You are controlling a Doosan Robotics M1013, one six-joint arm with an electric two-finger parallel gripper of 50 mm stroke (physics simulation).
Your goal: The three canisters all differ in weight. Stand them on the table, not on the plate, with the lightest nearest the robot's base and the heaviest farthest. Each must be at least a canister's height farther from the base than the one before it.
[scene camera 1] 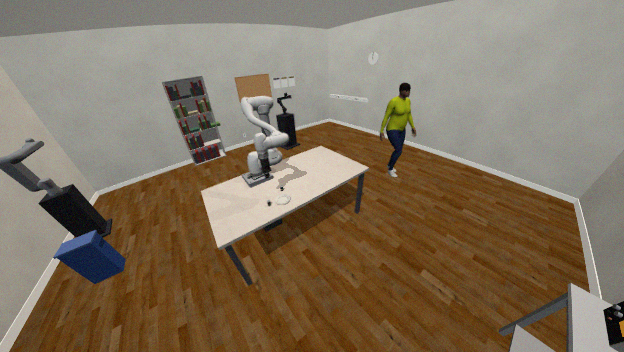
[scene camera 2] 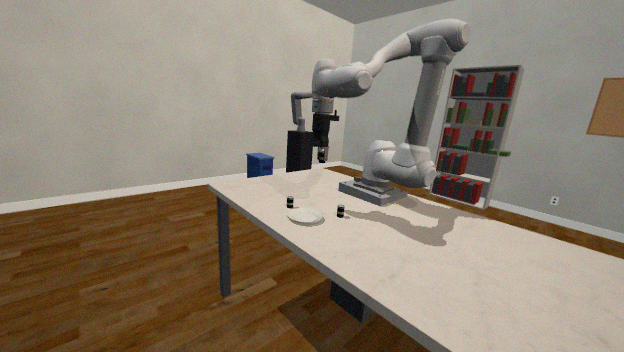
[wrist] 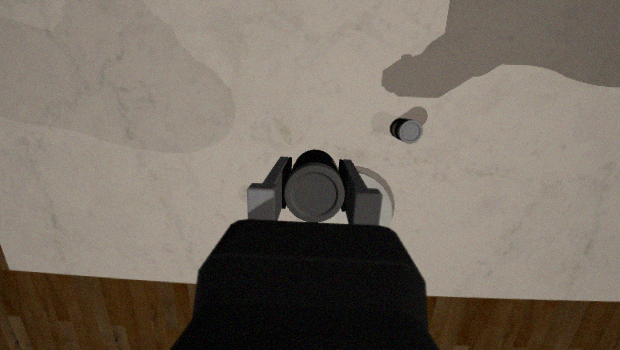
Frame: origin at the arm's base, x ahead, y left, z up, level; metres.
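Seen in the pictures: gripper, fingertip midpoint: (scene camera 1: 267, 176) (scene camera 2: 322, 160) (wrist: 314, 174); arm's base at its link origin: (scene camera 1: 257, 174) (scene camera 2: 373, 187).
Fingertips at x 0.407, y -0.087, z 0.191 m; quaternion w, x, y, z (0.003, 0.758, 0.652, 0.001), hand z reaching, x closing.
Pixels of each thing's top centre, then the offset from my fingertips to it. Level surfaces: height alone.
- dark canister with a grey lid, top centre: (wrist: 314, 195) (scene camera 2: 322, 151) dx +0.000, dy +0.000, dz +0.039 m
- second canister at its top centre: (wrist: 411, 132) (scene camera 2: 341, 205) (scene camera 1: 281, 186) dx +0.006, dy +0.128, dz -0.181 m
- third canister at its top centre: (scene camera 2: 290, 197) (scene camera 1: 268, 200) dx +0.099, dy -0.093, dz -0.181 m
- white plate at its top centre: (wrist: 345, 215) (scene camera 2: 305, 214) (scene camera 1: 282, 198) dx +0.137, dy +0.034, dz -0.216 m
- table at its surface level: dz -0.232 m
My gripper (scene camera 2: 323, 154) (wrist: 314, 174) is shut on a dark canister with a grey lid (scene camera 2: 321, 156) (wrist: 314, 194), held upright well above the table. A second canister (scene camera 1: 282, 189) (scene camera 2: 340, 211) (wrist: 407, 130) stands upright on the table, on the robot's side of the plate. A third canister (scene camera 1: 269, 203) (scene camera 2: 290, 202) stands upright on the table beside the plate; in the wrist view it is hidden by the gripper and held canister. The white plate (scene camera 1: 283, 199) (scene camera 2: 305, 216) (wrist: 387, 200) lies near the table's long edge, partly hidden in the wrist view. The canisters' weights cannot be seen.
The robot's base plate (scene camera 1: 257, 180) (scene camera 2: 372, 194) is at the far long edge of the table (scene camera 1: 320, 175) (scene camera 2: 400, 260) (wrist: 125, 225). The arm's shadow falls across the table. A bookshelf (scene camera 2: 495, 175), a blue bin (scene camera 1: 92, 257) (scene camera 2: 260, 165) and a walking person (scene camera 1: 398, 120) are beyond the table.
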